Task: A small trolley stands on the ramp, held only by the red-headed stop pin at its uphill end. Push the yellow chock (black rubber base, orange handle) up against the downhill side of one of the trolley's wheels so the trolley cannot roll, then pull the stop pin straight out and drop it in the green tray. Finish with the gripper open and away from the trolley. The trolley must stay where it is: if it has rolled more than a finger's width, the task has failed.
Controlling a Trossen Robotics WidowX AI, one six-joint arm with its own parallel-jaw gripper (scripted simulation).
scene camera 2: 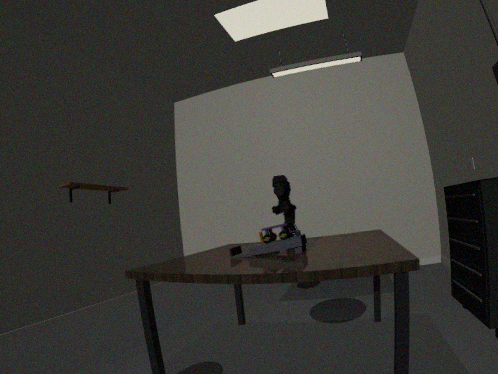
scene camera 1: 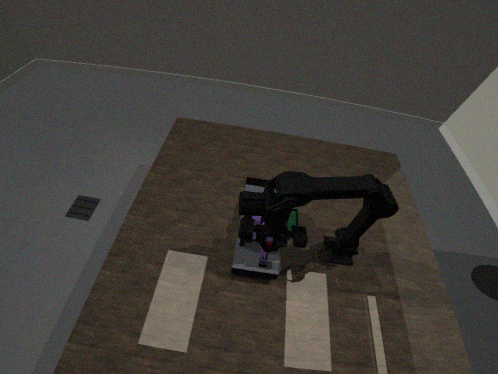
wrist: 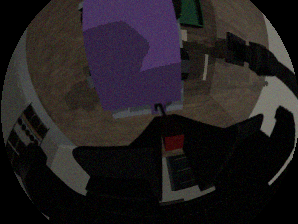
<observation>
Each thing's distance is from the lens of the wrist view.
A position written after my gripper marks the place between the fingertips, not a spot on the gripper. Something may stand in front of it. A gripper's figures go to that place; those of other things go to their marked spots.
my gripper point(wrist: 165, 119): 10 cm
red-headed stop pin point(wrist: 173, 137): 6 cm
purple trolley point(wrist: 134, 60): 7 cm
</observation>
